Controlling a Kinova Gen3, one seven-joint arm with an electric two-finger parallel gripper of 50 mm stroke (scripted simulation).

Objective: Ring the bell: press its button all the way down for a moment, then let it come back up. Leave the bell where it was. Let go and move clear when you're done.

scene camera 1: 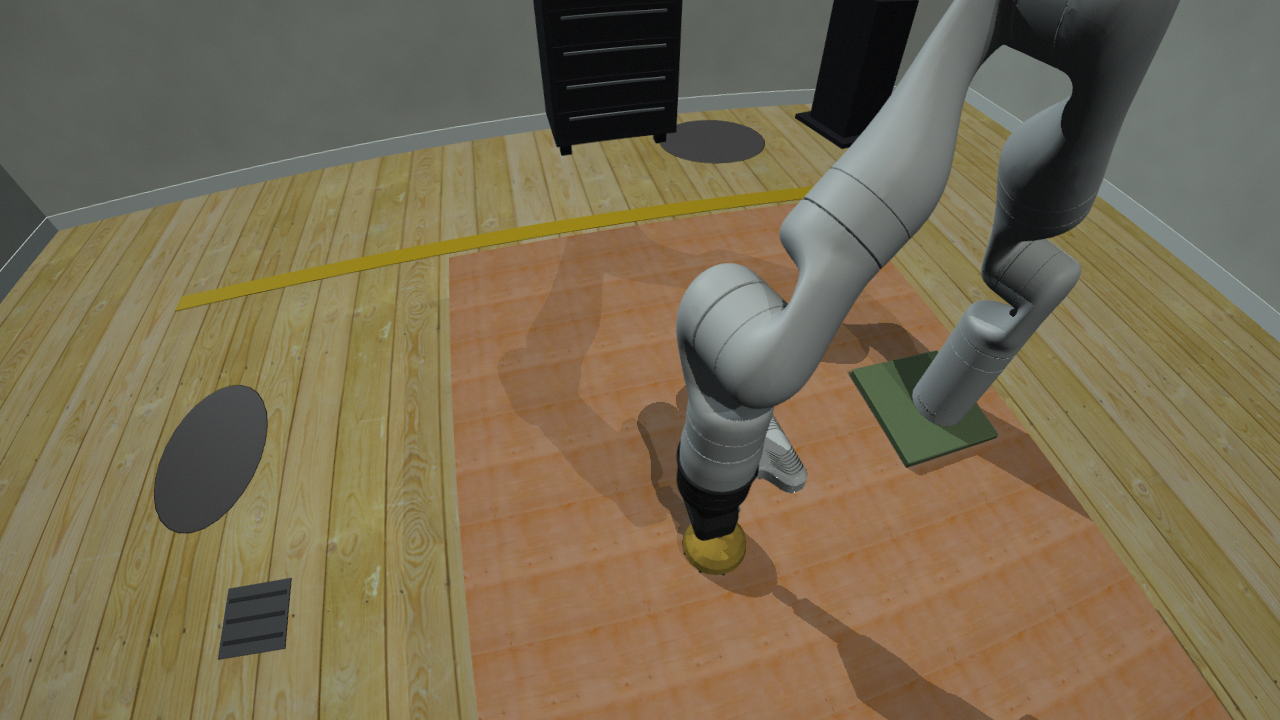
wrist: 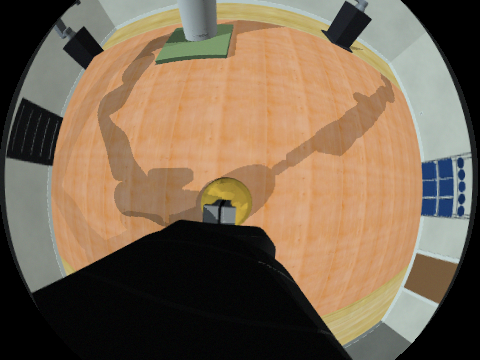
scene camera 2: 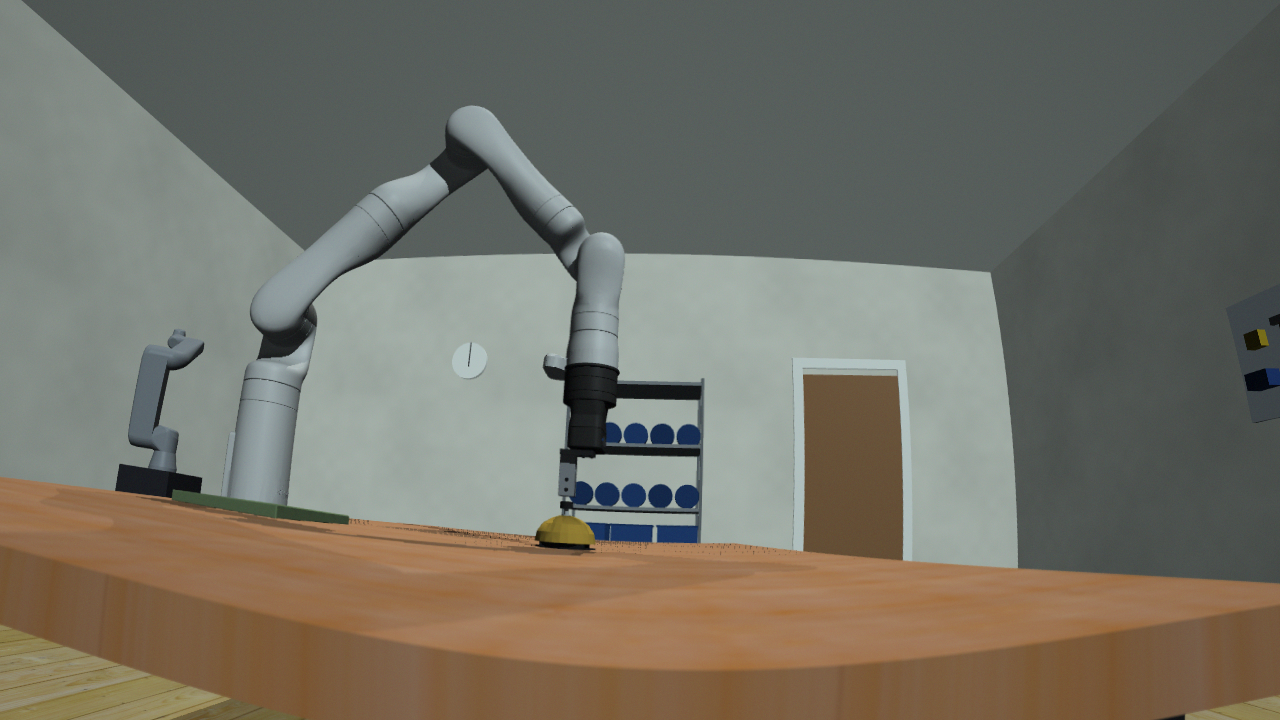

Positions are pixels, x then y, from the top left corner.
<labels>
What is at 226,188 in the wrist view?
A bell.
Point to a bell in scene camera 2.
568,532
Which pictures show the bell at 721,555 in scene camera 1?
Scene camera 1, the wrist view and scene camera 2: all of them.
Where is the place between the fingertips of my gripper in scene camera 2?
At 566,496
</labels>
